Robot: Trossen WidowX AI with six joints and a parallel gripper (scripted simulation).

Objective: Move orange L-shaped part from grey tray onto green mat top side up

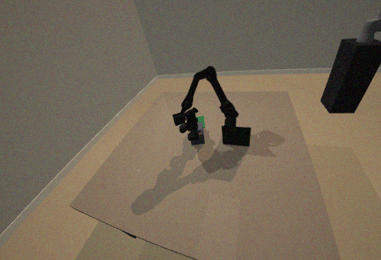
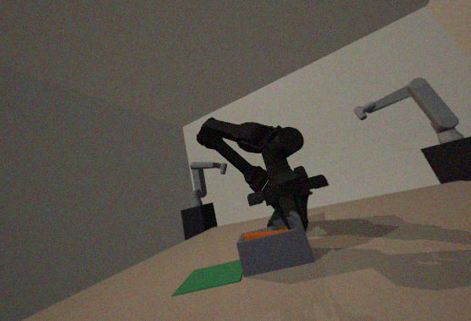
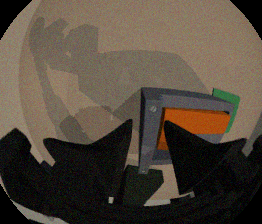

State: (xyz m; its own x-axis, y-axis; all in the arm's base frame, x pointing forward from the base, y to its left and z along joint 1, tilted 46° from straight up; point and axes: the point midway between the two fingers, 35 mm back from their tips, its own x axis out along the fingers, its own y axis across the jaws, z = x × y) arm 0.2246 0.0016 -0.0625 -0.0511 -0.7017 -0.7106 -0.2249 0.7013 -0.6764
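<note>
My gripper tip is 60 mm to the left of the orange L-shaped part and 10 mm above it. Round my gripper tip: green mat 40 mm ahead, 220 mm to the right, 70 mm below.
</note>
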